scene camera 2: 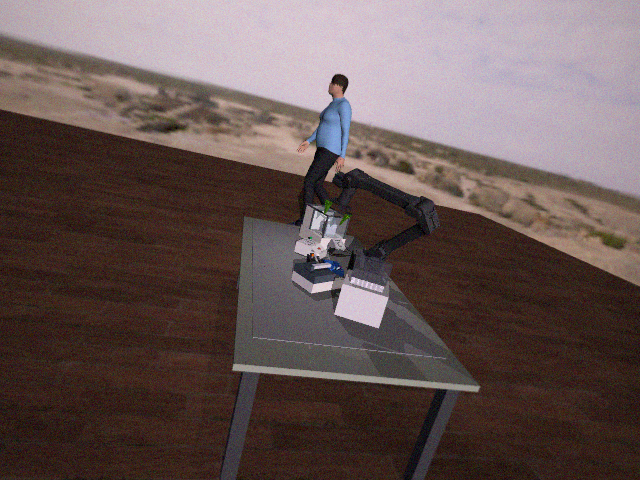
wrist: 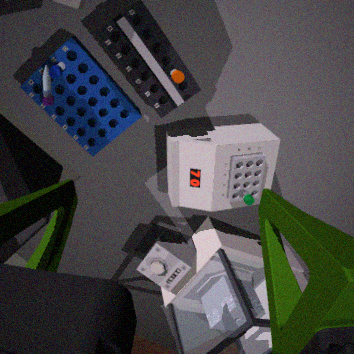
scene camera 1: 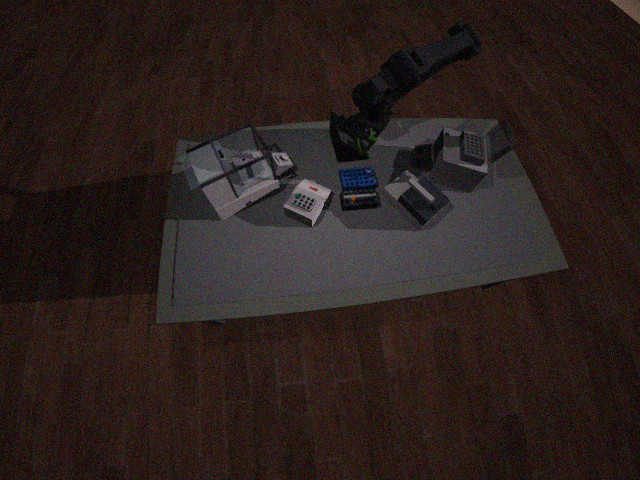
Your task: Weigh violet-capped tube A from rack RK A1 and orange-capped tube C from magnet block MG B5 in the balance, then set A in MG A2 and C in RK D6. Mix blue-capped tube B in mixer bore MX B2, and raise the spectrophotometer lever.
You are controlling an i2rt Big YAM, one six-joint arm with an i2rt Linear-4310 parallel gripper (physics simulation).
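Places are measured from the arm's base along level axes (x right, y back, z down), in centimetres.
Pixels of known places: gripper, between the fingertips: (scene camera 2: pixel 332 219) (wrist: pixel 165 194) (scene camera 1: pixel 365 148); arm's base, origin of its link: (scene camera 1: pixel 349 130).
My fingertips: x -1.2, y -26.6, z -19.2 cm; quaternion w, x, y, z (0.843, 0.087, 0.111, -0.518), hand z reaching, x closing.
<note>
Ahead of a thing's pixels: the offset from my fingertips to its top centre. "*": to the spot under its first point.
My gripper (scene camera 1: pixel 366 144) (scene camera 2: pixel 336 212) (wrist: pixel 165 194) is open and empty, its green fingers wide apart high above the table. In the wrist view, violet-capped tube A {dx -5.6, dy +8.5, dz +21.6 cm} (wrist: pixel 47 85) and blue-capped tube B {dx -6.4, dy +6.3, dz +20.4 cm} (wrist: pixel 56 70) stand in the blue rack {dx -1.6, dy +6.4, dz +22.9 cm} (scene camera 1: pixel 358 177) (wrist: pixel 112 132) near one corner. Orange-capped tube C {dx +1.2, dy -5.0, dz +20.3 cm} (scene camera 1: pixel 353 198) (wrist: pixel 177 76) is in the dark magnet block {* dx -7.7, dy -1.2, dz +22.3 cm} (wrist: pixel 107 22). The balance (scene camera 1: pixel 245 198) (wrist: pixel 245 310) has a glass enclosure. A white block unit {dx +17.1, dy -4.8, dz +18.9 cm} (scene camera 1: pixel 320 192) (wrist: pixel 195 150) has a grid of bores and a red display. I cannot tell which instrument is the spectrophotometer.
A small box with a round dial {* dx +27.2, dy +9.5, dz +18.6 cm} (scene camera 1: pixel 281 161) (wrist: pixel 162 267) stands beside the balance. A dark-topped instrument with a pale bar {dx -22.4, dy -2.4, dz +15.7 cm} (scene camera 1: pixel 419 198) (scene camera 2: pixel 312 281) stands right of the racks. A white instrument with a raised clear lid {dx -38.4, dy +15.4, dz +8.9 cm} (scene camera 1: pixel 465 162) (scene camera 2: pixel 360 305) is at the far right.
</note>
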